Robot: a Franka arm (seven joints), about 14 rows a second.
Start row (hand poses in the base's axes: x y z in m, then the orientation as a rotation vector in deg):
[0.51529 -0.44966 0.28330 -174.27 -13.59 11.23]
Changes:
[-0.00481 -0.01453 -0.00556 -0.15 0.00 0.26]
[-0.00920 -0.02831 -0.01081 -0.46 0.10 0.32]
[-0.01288 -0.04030 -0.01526 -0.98 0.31 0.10]
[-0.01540 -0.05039 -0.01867 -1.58 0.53 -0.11]
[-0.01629 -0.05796 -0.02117 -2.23 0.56 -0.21]
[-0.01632 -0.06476 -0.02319 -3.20 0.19 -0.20]
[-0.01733 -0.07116 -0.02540 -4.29 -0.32 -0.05]
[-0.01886 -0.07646 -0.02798 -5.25 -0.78 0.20]
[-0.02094 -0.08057 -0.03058 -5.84 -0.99 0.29]
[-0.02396 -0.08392 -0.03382 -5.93 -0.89 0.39]
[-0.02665 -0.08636 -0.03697 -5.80 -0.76 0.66]
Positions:
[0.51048 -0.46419 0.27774 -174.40 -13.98 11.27]
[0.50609 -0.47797 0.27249 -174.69 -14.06 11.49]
[0.50241 -0.48996 0.26804 -175.18 -13.70 11.88]
[0.49989 -0.50005 0.26463 -175.75 -13.34 12.32]
[0.49900 -0.50762 0.26213 -176.39 -13.17 12.47]
[0.49897 -0.51442 0.26011 -177.42 -13.18 12.09]
[0.49796 -0.52082 0.25790 -178.58 -13.41 11.51]
[0.49643 -0.52612 0.25532 178.68 13.74 -10.92]
[0.49435 -0.53023 0.25272 178.09 13.78 -10.64]
[0.49133 -0.53358 0.24948 177.98 13.92 -10.80]
[0.48864 -0.53602 0.24633 178.05 14.35 -11.02]

